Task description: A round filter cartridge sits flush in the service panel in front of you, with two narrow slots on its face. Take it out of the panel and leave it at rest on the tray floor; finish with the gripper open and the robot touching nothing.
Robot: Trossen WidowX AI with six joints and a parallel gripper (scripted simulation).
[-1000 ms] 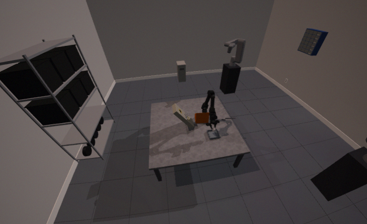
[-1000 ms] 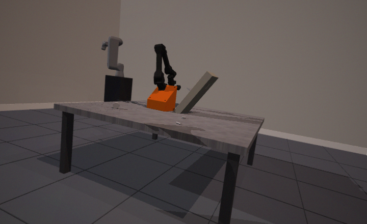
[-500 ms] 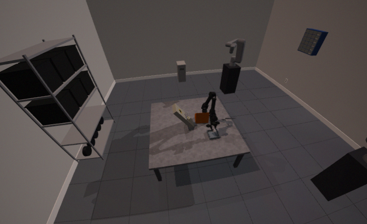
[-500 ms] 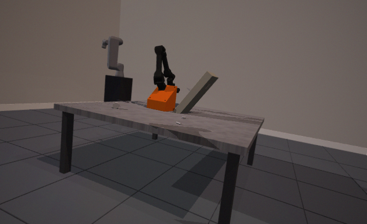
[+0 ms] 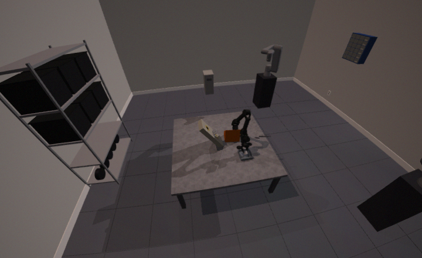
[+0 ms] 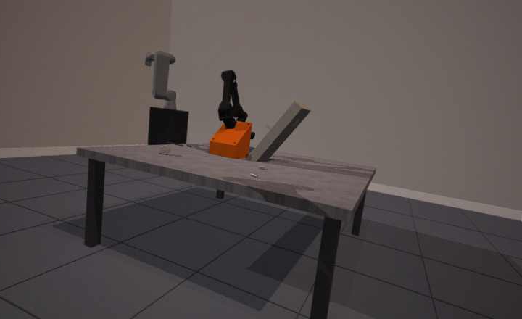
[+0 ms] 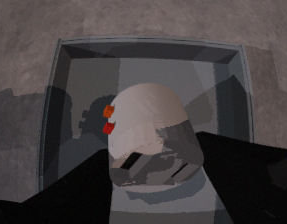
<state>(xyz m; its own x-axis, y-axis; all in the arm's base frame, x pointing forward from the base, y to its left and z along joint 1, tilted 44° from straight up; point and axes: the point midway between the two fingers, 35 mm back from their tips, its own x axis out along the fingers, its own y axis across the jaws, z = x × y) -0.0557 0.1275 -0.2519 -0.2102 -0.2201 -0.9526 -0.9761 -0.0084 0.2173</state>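
Right now the round filter cartridge is right at my gripper tip. The rest, counted from my gripper tip: grey tray 40 mm below, 10 mm to the left.
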